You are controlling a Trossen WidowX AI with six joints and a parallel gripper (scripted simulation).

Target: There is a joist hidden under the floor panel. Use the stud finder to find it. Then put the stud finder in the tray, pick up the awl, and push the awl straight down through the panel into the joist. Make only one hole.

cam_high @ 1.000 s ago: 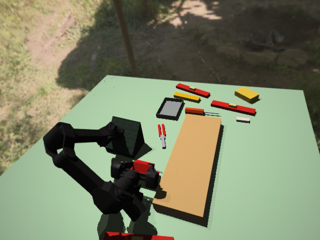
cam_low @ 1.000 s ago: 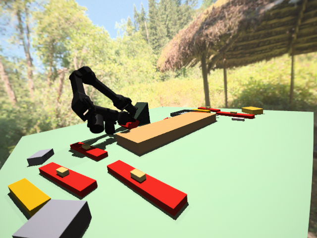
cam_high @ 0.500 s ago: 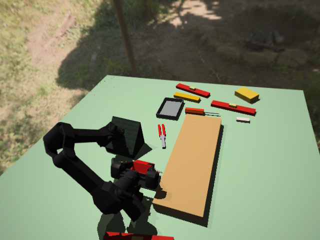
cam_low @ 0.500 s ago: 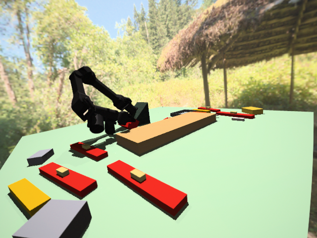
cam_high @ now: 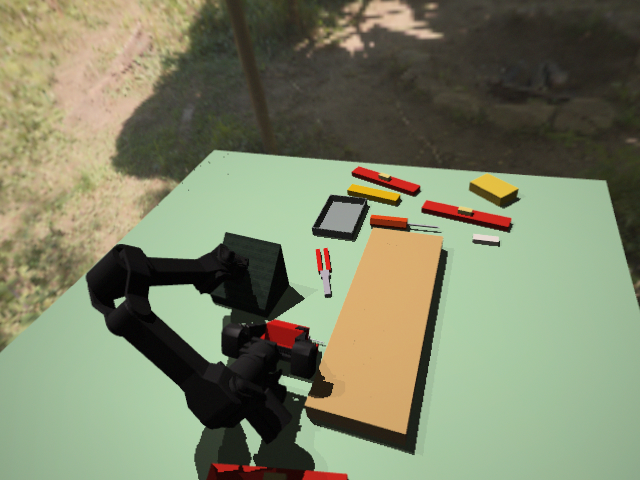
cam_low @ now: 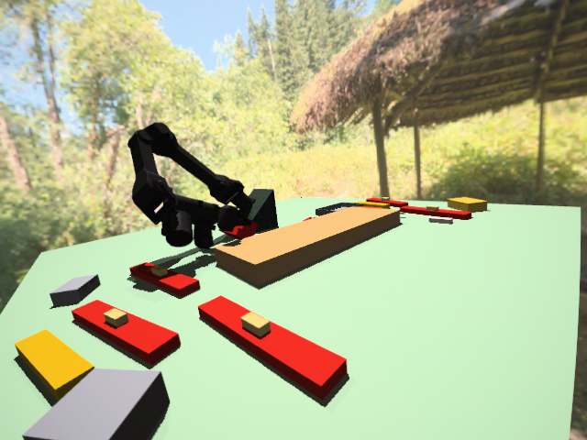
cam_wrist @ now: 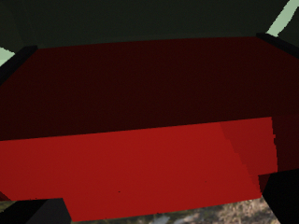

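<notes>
Now: gripper tip 10 mm short of the red stud finder and 10 mm above it. From my gripper tip the other things lie so: tray 440 mm to the left, 90 mm behind, 50 mm below; awl 50 mm below, 30 mm to the left, 10 mm ahead; grey block 400 mm to the right, 60 mm ahead, 50 mm below.
</notes>
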